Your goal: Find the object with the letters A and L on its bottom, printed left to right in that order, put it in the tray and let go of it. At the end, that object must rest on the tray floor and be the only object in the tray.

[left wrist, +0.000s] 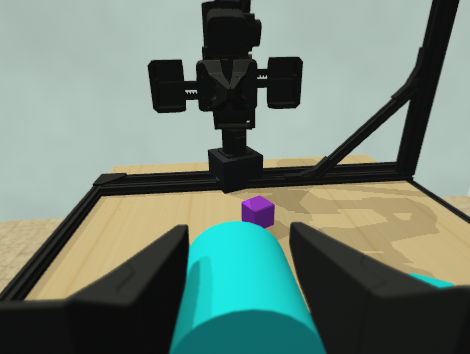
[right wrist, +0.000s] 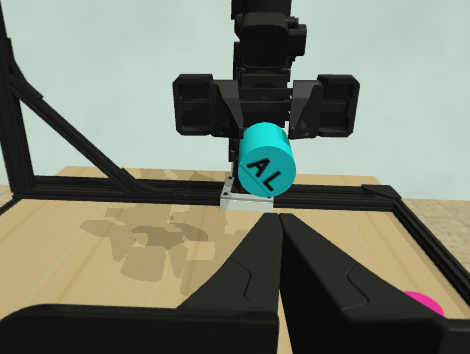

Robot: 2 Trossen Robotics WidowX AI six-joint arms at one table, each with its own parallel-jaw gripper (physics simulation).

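Places are measured from the left arm's base along level axes (x ahead, y left, z up), in metres.
Where they show: left gripper, fingertip midpoint: [left wrist: 239,234] [right wrist: 266,133]; right gripper, fingertip midpoint: [left wrist: 230,93] [right wrist: 276,227]; right arm's base, link origin: [left wrist: 234,152].
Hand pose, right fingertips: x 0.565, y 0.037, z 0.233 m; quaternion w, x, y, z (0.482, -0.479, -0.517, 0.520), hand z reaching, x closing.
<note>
Things, the pixels of their top centre, and the offset from my right fingertips.
- cyan cylinder, top centre: [left wrist: 238,251] [right wrist: 267,128] 0.215 m back, 0.005 m right, 0.024 m down
- purple cube, top centre: [left wrist: 257,202] 0.162 m ahead, 0.041 m right, 0.216 m down
- cyan thing, top centre: [left wrist: 434,289] 0.048 m back, 0.227 m right, 0.216 m down
- pink thing, top centre: [right wrist: 418,306] 0.222 m back, 0.163 m left, 0.207 m down
A cyan cylinder [left wrist: 239,280] [right wrist: 265,135] is held up in the air, its bottom turned to the right wrist view. That bottom bears black letters A and L, slanting down to the right, with a thin line along their lower left side. My left gripper [left wrist: 239,234] [right wrist: 266,133] is shut on the cylinder, one finger on each side. My right gripper [right wrist: 276,227] is shut with its fingertips together and nothing between them; it faces the cylinder from across the table, apart from it. The tray does not show in either view.
A purple cube [left wrist: 258,212] stands on the table beyond the cylinder. Part of another cyan thing [left wrist: 431,281] shows at the right edge. Part of a pink thing [right wrist: 425,303] shows beside the right finger. A black frame with an upright post [left wrist: 425,100] borders the table.
</note>
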